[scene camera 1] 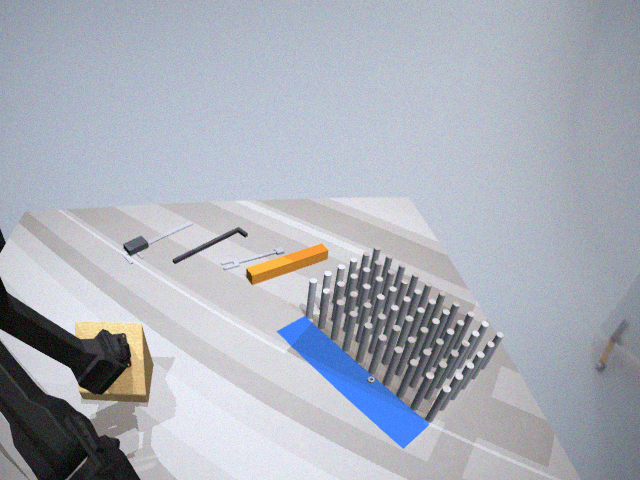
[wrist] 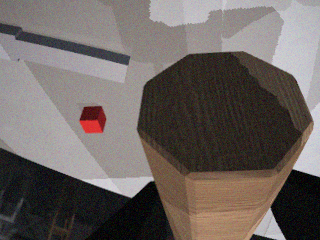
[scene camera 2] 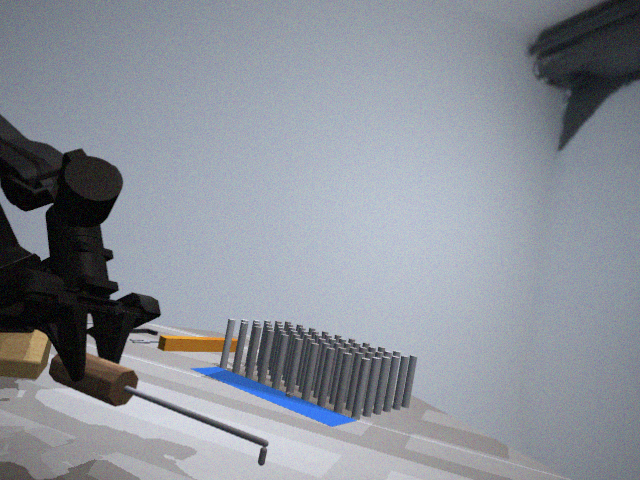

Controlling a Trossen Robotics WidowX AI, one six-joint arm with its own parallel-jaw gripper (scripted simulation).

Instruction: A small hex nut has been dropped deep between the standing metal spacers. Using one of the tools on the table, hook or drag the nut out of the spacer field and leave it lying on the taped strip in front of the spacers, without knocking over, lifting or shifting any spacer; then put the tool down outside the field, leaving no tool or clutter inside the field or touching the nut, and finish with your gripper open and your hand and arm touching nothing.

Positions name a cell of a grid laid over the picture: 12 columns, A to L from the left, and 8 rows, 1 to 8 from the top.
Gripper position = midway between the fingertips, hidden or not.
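The wooden-handled tool (scene camera 2: C7), (wrist: I5) is what my gripper (scene camera 2: B7), (wrist: I7) is holding, though the tool is out of frame in scene camera 1. There's also an orange bar (scene camera 1: F5), (scene camera 2: D6), and in the wrist view that bar is out of frame.
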